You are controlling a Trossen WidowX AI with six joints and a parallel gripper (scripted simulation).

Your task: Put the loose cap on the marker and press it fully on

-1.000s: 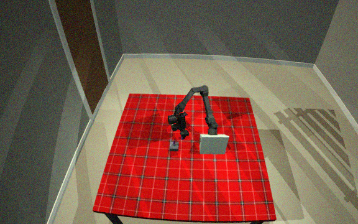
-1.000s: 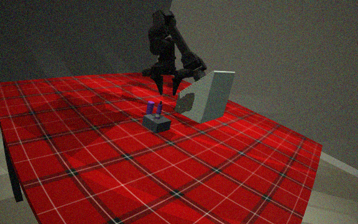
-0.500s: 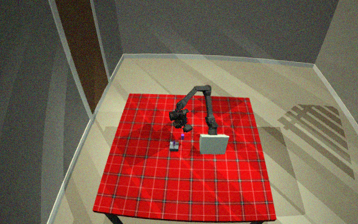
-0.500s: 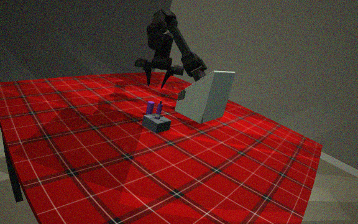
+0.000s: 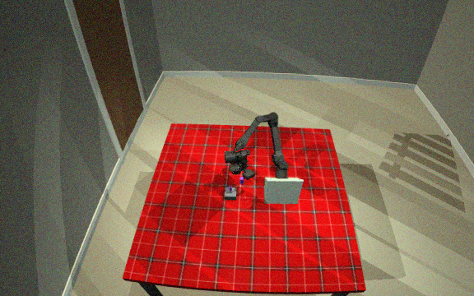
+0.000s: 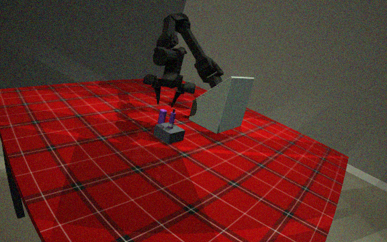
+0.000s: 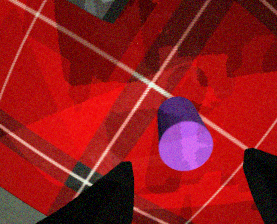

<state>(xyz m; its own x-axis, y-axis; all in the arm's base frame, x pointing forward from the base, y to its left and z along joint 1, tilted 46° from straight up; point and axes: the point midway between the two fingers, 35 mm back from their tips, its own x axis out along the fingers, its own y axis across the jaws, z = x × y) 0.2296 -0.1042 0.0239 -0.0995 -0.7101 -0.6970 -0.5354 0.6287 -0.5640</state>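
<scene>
My gripper tip is now 4 cm above the purple cap.
</scene>
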